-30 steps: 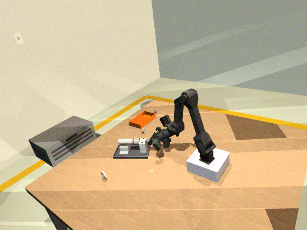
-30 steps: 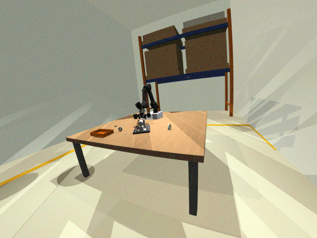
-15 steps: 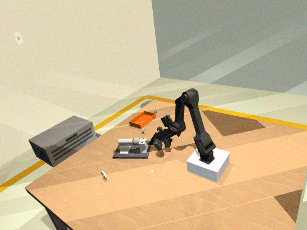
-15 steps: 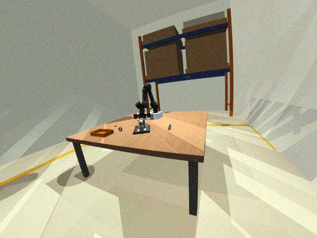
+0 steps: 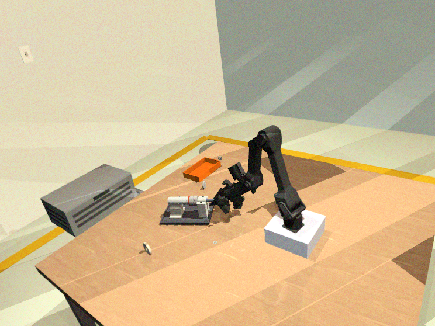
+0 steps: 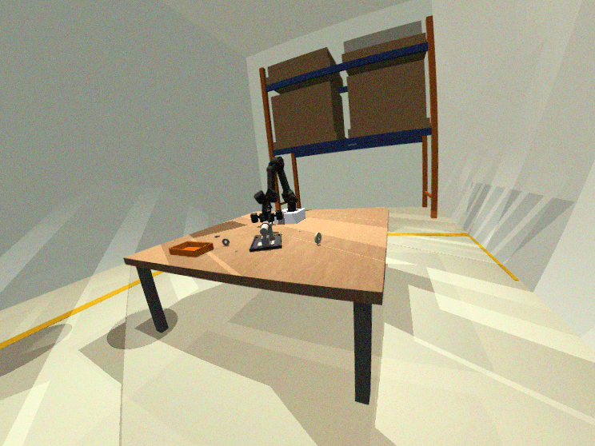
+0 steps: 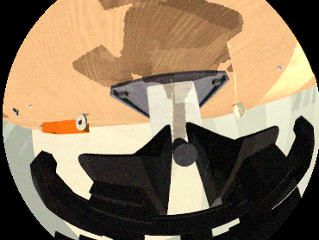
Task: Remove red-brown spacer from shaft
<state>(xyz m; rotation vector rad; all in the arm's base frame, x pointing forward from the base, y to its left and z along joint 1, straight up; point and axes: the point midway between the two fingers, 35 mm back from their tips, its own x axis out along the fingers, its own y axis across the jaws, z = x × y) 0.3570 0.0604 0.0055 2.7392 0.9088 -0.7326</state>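
Now: the shaft 30 mm ahead of my gripper tip, 20 mm to the left of it and 20 mm above it. Round my gripper tip: red-brown spacer 80 mm ahead, 60 mm to the left, 20 mm above; then pale ring 340 mm to the left, 40 mm below, 30 mm ahead; then orange tray 340 mm ahead, 240 mm to the right, 50 mm below.
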